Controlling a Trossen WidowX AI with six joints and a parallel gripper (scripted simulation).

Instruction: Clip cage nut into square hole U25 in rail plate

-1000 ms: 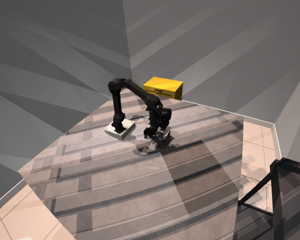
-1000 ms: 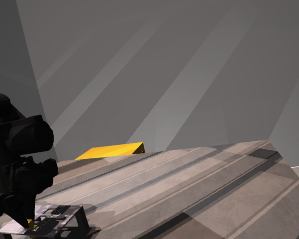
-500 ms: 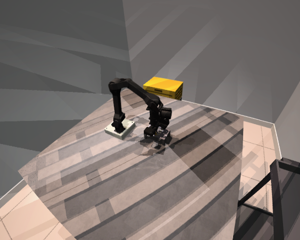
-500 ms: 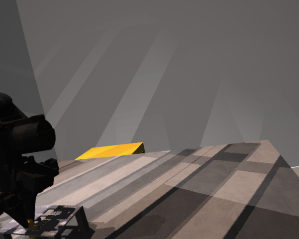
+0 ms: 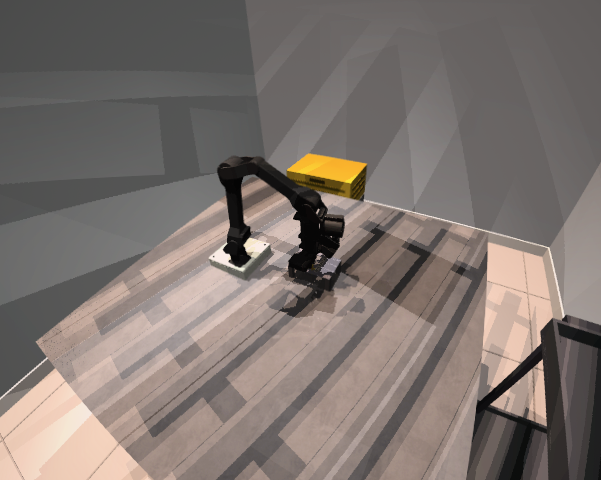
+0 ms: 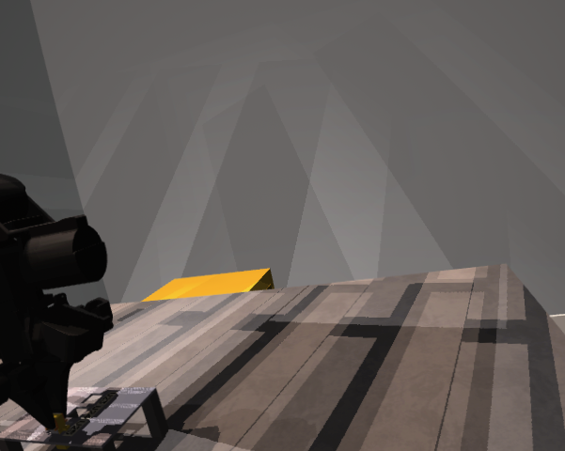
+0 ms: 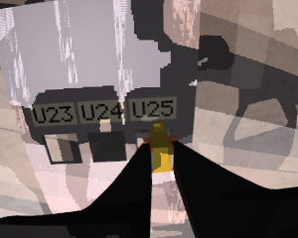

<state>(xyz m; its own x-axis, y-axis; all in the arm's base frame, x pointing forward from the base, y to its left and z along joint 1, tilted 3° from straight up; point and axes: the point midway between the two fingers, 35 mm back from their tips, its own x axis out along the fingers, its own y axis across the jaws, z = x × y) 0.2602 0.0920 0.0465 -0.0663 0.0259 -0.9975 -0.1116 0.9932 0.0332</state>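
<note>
Now: gripper tip 1 cm above the cage nut.
</note>
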